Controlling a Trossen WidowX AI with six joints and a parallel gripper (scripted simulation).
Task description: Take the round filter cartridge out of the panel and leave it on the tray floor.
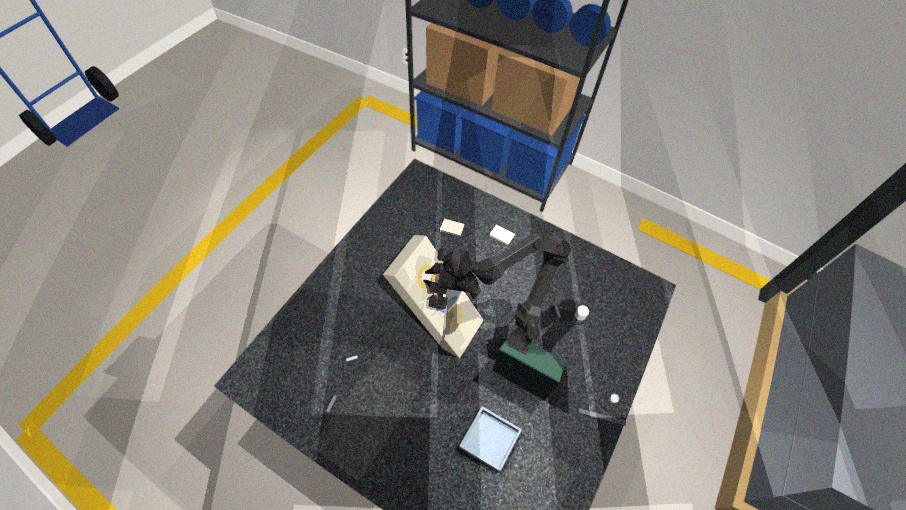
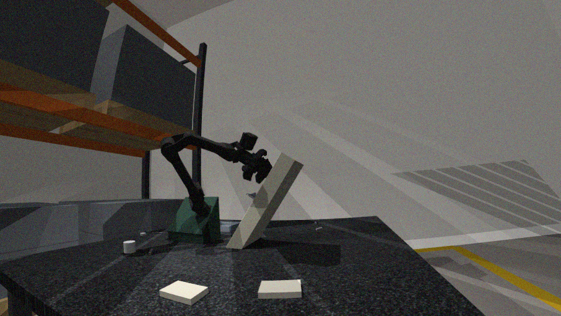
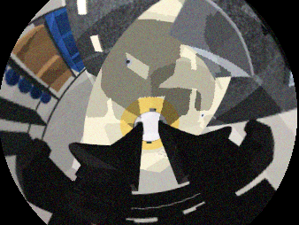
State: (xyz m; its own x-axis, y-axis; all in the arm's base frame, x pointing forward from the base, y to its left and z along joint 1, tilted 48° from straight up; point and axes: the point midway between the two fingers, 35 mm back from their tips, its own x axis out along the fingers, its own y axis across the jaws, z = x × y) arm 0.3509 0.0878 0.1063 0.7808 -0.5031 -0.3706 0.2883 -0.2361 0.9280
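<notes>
The round filter cartridge lies 1 cm below my gripper tip and 1 cm ahead of it. From my gripper tip the other things lie so: tray (42 cm behind, 31 cm to the left, 27 cm below).
</notes>
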